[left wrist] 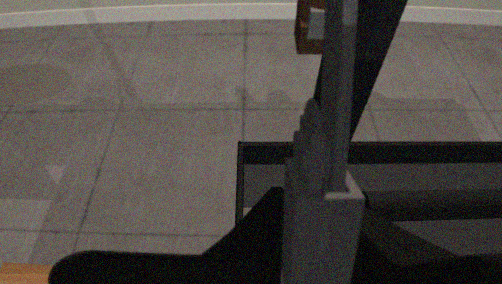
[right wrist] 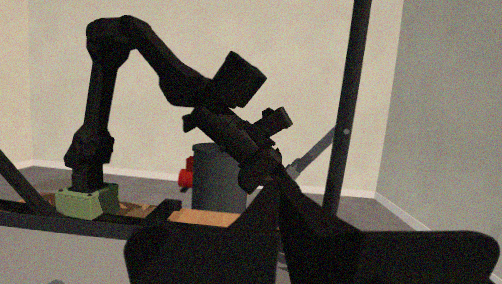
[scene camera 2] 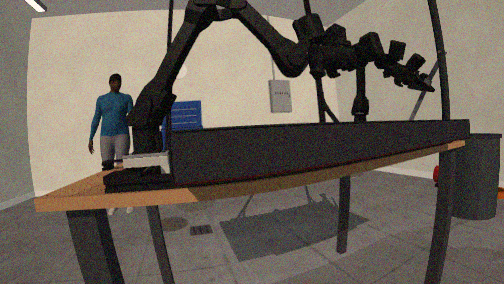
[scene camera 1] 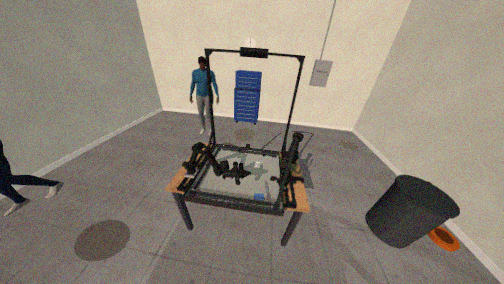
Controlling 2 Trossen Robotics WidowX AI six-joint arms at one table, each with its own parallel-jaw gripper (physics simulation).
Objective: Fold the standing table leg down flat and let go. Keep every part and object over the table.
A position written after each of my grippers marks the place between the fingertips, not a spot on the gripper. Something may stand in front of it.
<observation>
I see my left gripper [scene camera 2: 433, 90], my right gripper [scene camera 2: 369, 57] and a mat [scene camera 1: 211, 184].
My left gripper also shows in the left wrist view [left wrist: 299, 198] and in the right wrist view [right wrist: 298, 191]. My right gripper shows as well in the right wrist view [right wrist: 275, 188].
</observation>
